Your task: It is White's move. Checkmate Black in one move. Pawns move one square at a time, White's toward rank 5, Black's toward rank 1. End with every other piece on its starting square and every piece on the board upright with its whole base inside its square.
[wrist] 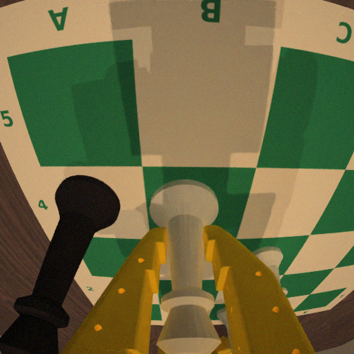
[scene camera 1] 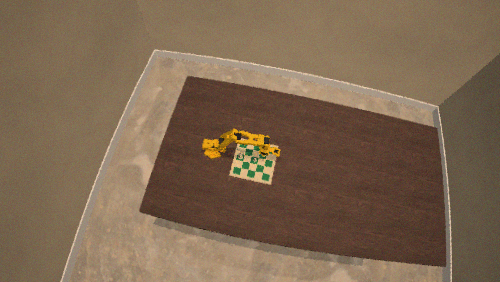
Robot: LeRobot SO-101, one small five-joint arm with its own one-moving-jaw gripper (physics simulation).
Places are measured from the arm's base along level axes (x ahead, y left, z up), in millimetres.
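Pixels of known places: end effector, tool point: (scene camera 1: 263, 152); arm's base, origin of the base link: (scene camera 1: 217, 150).
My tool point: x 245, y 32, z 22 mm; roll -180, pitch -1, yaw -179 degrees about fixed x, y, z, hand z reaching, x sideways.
Note:
Ahead of a thing's pixels: the offset from my tool point to its top centre. Level surfaces: height alone.
My gripper (wrist: 185, 235) (scene camera 1: 263, 154) is shut on a white piece (wrist: 184, 197), with a jaw on either side of its stem. The piece is upright with its wide base toward the board @[dx -39, dy -48, dz -15 mm] (wrist: 200, 100) (scene camera 1: 244, 173); in the wrist view the base shows over B4. I cannot tell whether it touches the board. A black piece (wrist: 87, 202) stands left of it, its base over A4 in the wrist view. Another white piece (wrist: 268, 257) shows partly behind the right jaw. In the scene view two small white pieces @[dx -114, dy -46, dz +48 mm] (scene camera 1: 240, 157) @[dx -36, dy -48, dz +16 mm] (scene camera 1: 254, 160) stand on the board; the arm hides the black one.
The yellow arm (scene camera 1: 252, 139) reaches over the board's upper edge in the scene view, from its base (scene camera 1: 212, 149) at the left. The board lies on a dark wooden table @[dz -21 mm] (scene camera 1: 350, 185). The black piece stands close beside the left jaw.

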